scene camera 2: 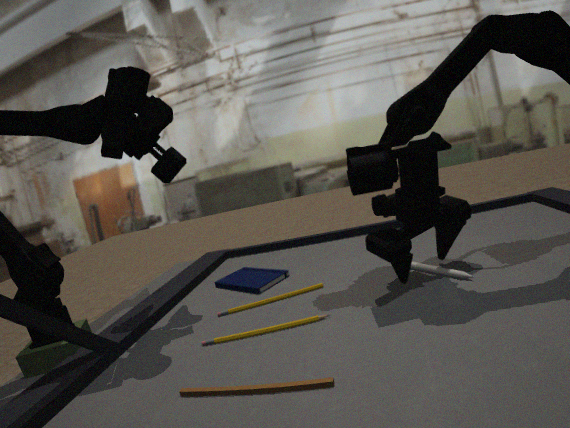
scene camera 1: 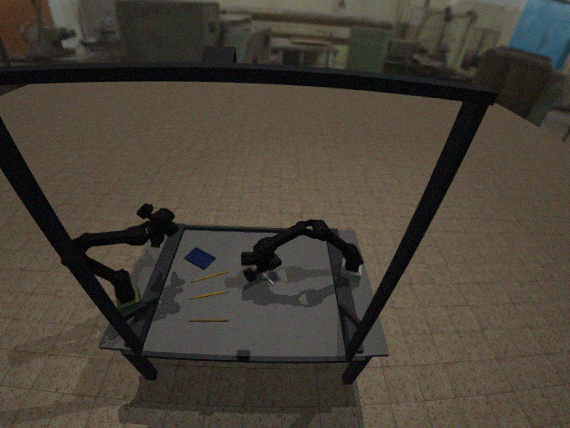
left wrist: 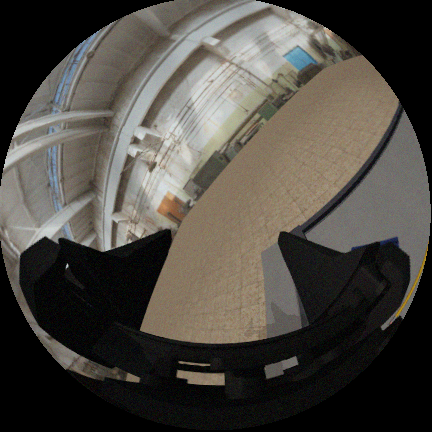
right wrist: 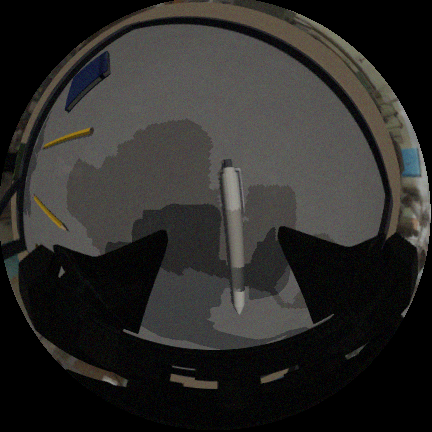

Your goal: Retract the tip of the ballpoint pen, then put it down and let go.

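Pixels of known places: left gripper, fingertip midpoint: [scene camera 2: 155, 148] [left wrist: 226, 236]; right gripper, fingertip midpoint: [scene camera 2: 423, 270] [scene camera 1: 261, 274] [right wrist: 223, 234]; left arm's base, origin of the base link: [scene camera 1: 127, 296]; right arm's base, origin of the base link: [scene camera 1: 352, 266].
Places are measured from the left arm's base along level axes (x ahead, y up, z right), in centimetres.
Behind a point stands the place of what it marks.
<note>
The white ballpoint pen [scene camera 1: 270, 280] @(x 63.8, y -2.9, z 21.0 cm) [scene camera 2: 442, 271] @(x 62.9, y -3.2, z 19.1 cm) [right wrist: 233, 220] @(x 62.5, y -2.9, z 14.2 cm) lies on the grey table [scene camera 1: 300, 330] @(x 62.5, y -4.0, z 49.8 cm) [scene camera 2: 450, 375] @(x 46.7, y -4.0, z 36.9 cm) [right wrist: 280, 100] @(x 67.7, y -4.0, z 1.8 cm). In the right wrist view its dark button end points up the picture and its conical tip points down. Whether the writing point sticks out is too small to tell. My right gripper [scene camera 1: 262, 270] @(x 62.0, y -3.6, z 15.4 cm) [scene camera 2: 423, 269] @(x 62.0, y -3.6, z 15.4 cm) [right wrist: 223, 234] @(x 62.0, y -3.6, z 15.4 cm) is open and points down above the pen, with the pen between its spread fingers in the right wrist view, not gripped. My left gripper [scene camera 1: 151, 225] [scene camera 2: 141, 155] [left wrist: 226, 236] @(x 25.9, y 28.2, z -17.8 cm) is open and empty, raised at the table's left side.
A blue notebook [scene camera 1: 200, 258] @(x 38.0, y -2.8, z -8.8 cm) [scene camera 2: 252, 280] @(x 37.9, y -2.8, z -6.8 cm) [right wrist: 89, 80] @(x 42.1, y -2.8, z -5.1 cm) and two yellow pencils lie left of the pen in the scene views. An orange-brown stick [scene camera 1: 208, 320] @(x 29.5, y -3.4, z 26.4 cm) [scene camera 2: 257, 388] @(x 30.1, y -3.3, z 26.8 cm) lies nearer the front. Dark frame posts [scene camera 1: 420, 220] @(x 71.8, y 72.2, z 69.9 cm) stand at the table's sides.
</note>
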